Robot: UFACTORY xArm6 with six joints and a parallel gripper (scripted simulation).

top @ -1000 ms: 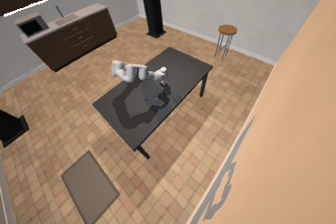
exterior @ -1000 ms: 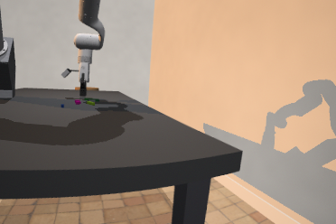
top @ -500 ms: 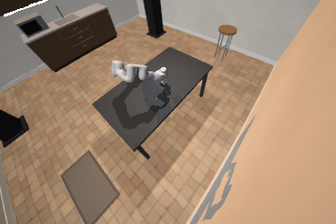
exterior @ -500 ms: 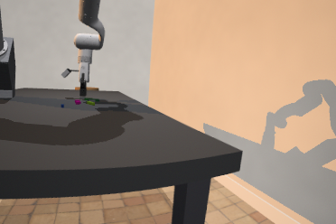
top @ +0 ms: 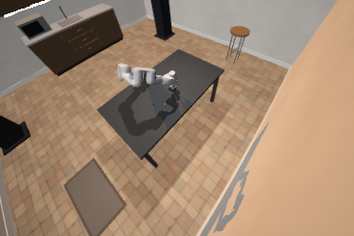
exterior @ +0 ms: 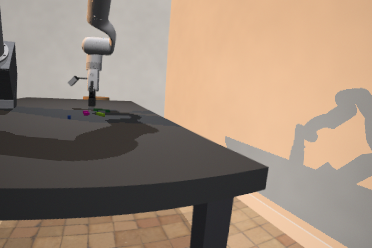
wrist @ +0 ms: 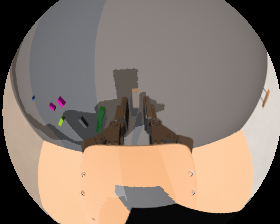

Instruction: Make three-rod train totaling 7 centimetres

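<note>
Now: the blue rod 70 mm behind my hand, 310 mm to the right of it and 30 mm below it. The rest, counted from my hand: pale grey piece (40 mm ahead, 130 mm to the right, 30 mm below); then magenta rod (20 mm behind, 210 mm to the right, 30 mm below); then green rod (40 mm ahead, 80 mm to the right, 30 mm below).
</note>
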